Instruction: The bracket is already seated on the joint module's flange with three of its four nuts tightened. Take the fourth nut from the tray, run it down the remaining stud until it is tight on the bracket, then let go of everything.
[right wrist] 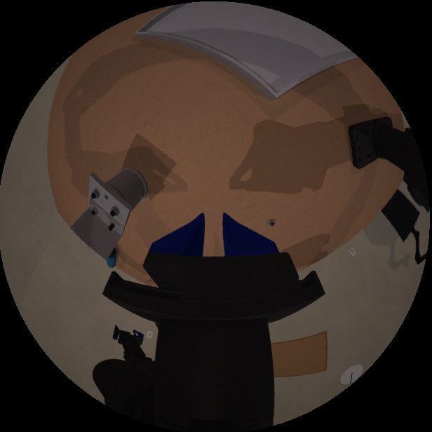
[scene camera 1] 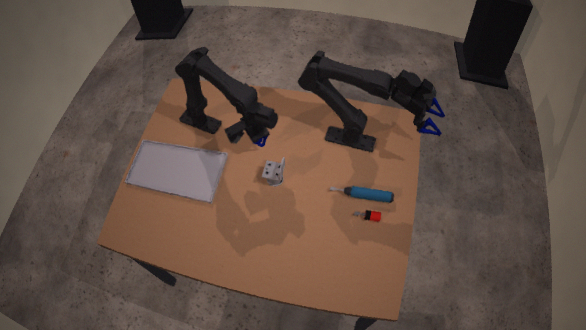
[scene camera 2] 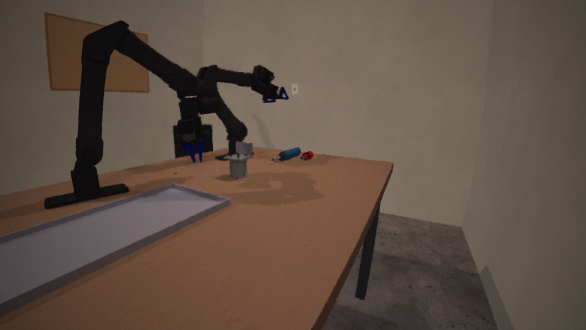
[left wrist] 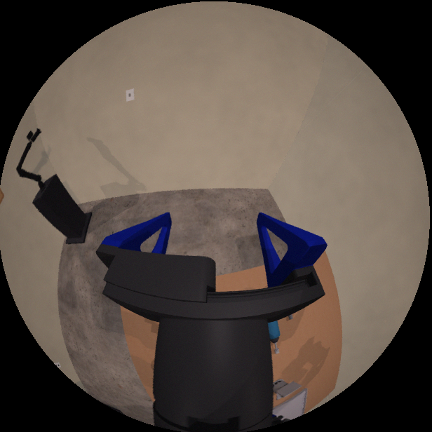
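Note:
A grey bracket with an upright flap sits on the round joint module. Several dark fastener ends show on its face; which stud is bare I cannot tell. A small nut lies on the wooden table, outside the tray. My right gripper is empty and nearly closed, a narrow gap between its tips, above the table between bracket and nut. My left gripper is wide open and empty, far from the bracket.
A blue-handled tool and a short red-and-black tool lie right of the bracket in scene camera 1. The right arm's base stands behind the tray there.

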